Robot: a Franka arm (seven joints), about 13 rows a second.
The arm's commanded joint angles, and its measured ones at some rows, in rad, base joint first. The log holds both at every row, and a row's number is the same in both.
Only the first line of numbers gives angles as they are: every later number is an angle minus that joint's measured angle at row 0.
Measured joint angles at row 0:
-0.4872, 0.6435, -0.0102, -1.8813, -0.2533, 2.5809, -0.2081
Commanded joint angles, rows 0 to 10:
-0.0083, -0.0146, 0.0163, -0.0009, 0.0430, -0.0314, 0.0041
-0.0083, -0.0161, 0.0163, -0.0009, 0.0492, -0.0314, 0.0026
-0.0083, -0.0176, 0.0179, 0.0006, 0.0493, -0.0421, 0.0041
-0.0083, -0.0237, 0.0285, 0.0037, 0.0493, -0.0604, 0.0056
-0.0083, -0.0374, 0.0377, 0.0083, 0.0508, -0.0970, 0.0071
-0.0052, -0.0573, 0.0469, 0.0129, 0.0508, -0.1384, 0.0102
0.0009, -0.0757, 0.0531, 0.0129, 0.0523, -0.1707, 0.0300
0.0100, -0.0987, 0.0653, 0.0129, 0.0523, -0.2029, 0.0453
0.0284, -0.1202, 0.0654, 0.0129, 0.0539, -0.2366, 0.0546
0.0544, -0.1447, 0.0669, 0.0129, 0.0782, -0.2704, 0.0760
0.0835, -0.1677, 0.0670, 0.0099, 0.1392, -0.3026, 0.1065
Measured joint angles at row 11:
0.0331, -0.1048, 0.0705, 0.0257, 0.0621, -0.2356, 0.0564
